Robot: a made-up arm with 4 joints.
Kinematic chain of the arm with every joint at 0, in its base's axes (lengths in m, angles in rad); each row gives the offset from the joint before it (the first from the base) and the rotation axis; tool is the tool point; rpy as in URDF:
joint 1: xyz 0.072 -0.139 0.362 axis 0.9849 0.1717 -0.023
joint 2: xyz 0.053 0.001 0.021 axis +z
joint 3: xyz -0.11 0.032 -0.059 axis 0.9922 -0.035 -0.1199
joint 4: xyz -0.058 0.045 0.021 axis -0.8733 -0.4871 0
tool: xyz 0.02 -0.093 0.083 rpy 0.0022 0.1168 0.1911
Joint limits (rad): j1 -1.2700..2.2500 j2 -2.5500..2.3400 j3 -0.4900..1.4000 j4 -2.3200..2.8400
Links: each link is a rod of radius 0.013 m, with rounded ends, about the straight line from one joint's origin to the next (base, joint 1, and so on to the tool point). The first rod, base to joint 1, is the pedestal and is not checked.
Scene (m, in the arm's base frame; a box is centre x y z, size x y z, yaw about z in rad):
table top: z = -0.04
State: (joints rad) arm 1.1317 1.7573 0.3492 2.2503
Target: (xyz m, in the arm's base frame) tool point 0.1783 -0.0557 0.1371
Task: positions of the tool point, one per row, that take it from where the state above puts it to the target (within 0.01 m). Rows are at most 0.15 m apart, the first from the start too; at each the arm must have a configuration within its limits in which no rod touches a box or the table.
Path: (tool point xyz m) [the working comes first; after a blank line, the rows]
Joints at the target: 2.2500 1.8775 1.0193 1.0642
Straight joint move there: clear.

1: 0.0345 -0.2751 0.1261
2: 0.0848 -0.2212 0.1045
3: 0.1356 -0.1430 0.1032
4: 0.1783 -0.0557 0.1371

